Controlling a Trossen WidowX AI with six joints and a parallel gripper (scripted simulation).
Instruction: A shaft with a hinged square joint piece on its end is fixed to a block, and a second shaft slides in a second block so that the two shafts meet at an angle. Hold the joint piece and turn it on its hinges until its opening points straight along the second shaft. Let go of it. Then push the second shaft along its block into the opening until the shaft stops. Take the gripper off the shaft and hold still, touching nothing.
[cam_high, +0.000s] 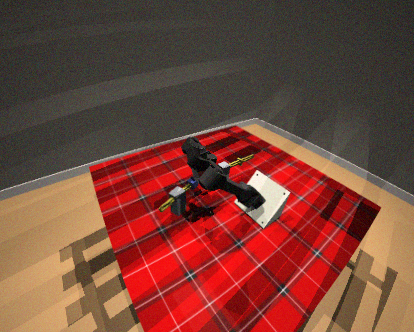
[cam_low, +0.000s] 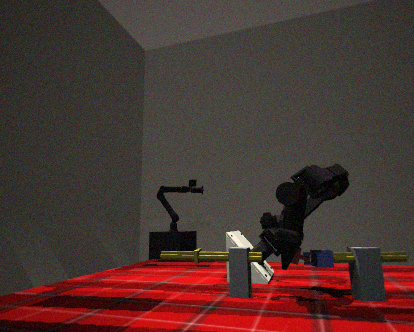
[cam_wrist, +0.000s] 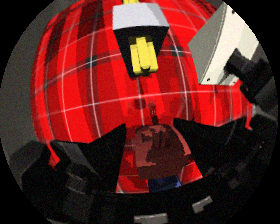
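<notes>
Right now my gripper tip is 30 mm below the red square joint piece and 20 mm to the right of it.
</notes>
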